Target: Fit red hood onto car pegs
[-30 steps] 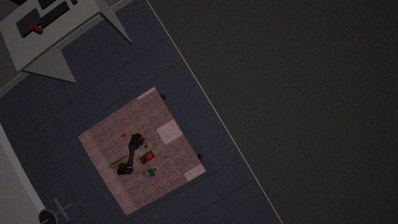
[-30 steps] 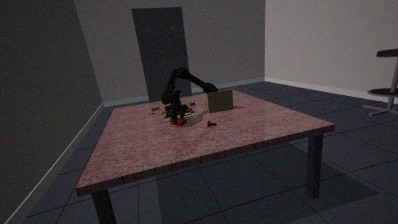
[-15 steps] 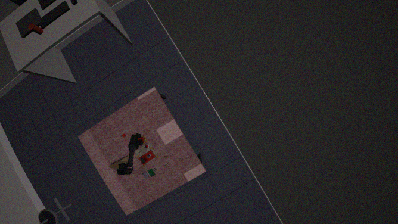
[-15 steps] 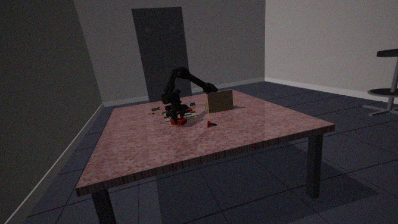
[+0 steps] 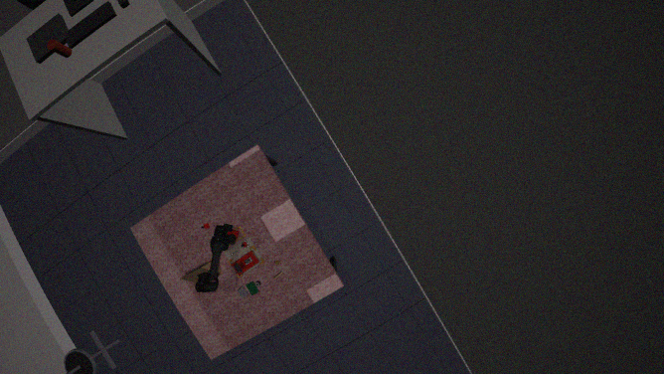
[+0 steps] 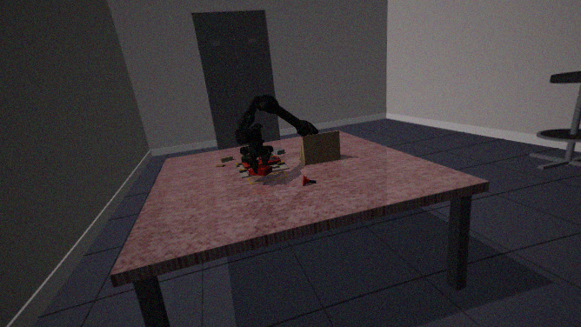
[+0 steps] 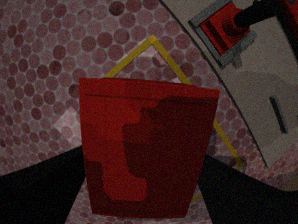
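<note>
Right now my gripper tip is 220 mm to the left of the grey jig and 40 mm above it. The rest, counted from my gripper tip: red hood: 10 mm above; then green item: 60 mm behind, 460 mm to the right, 50 mm below.
</note>
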